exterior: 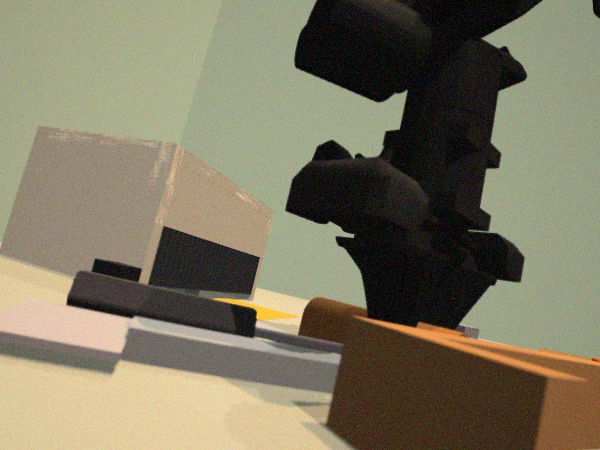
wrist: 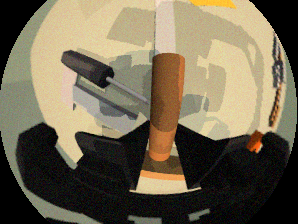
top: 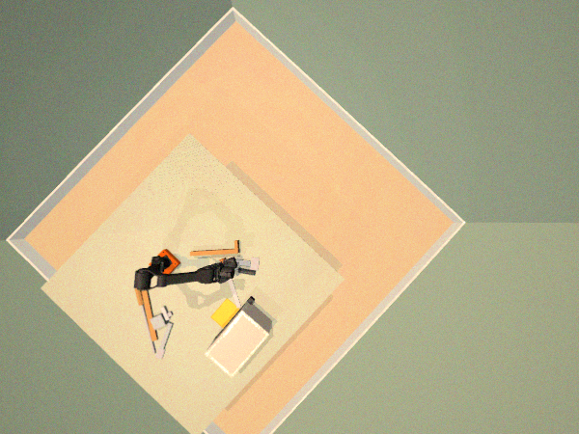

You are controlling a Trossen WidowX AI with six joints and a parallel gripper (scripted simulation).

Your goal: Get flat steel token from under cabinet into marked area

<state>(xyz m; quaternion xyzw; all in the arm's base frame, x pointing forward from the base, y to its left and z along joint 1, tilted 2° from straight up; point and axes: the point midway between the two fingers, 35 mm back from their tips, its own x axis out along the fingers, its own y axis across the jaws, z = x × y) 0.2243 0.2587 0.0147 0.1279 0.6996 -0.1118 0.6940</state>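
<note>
My gripper tip is 90 mm short of the dark screwdriver and 50 mm to the right of it. Also, from my gripper tip: token 310 mm ahead, 150 mm to the right; then orange stick 30 mm behind, 540 mm to the right.
</note>
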